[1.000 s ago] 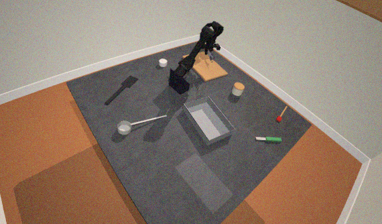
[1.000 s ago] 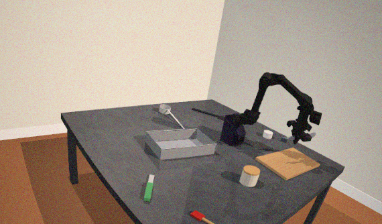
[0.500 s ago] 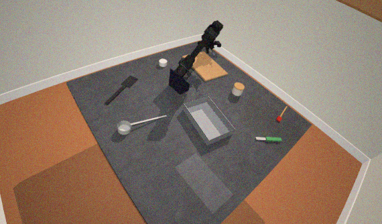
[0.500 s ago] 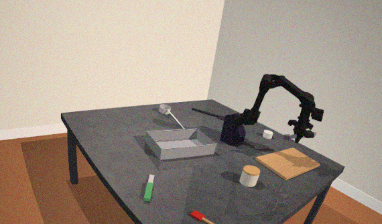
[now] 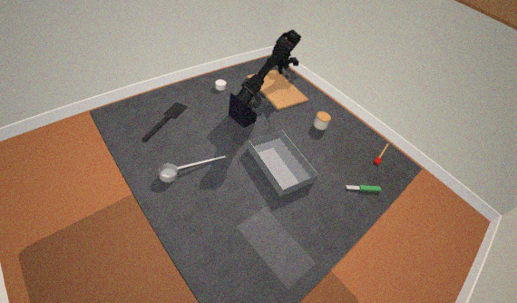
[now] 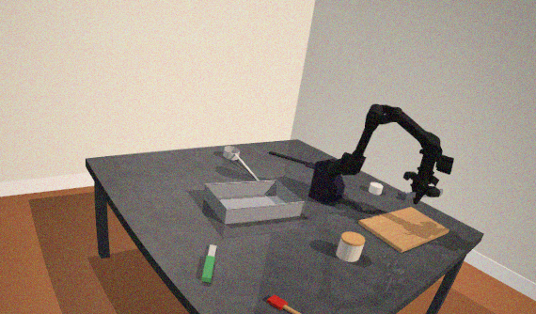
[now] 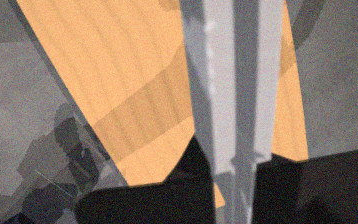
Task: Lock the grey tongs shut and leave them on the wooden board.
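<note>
The wooden board lies 100 mm below my gripper tip. Round my gripper tip: white puck: 220 mm behind, 280 mm to the right, 90 mm below; grey roasting tin: 400 mm ahead, 480 mm to the right, 80 mm below; black spatula: 190 mm behind, 690 mm to the right, 110 mm below.
</note>
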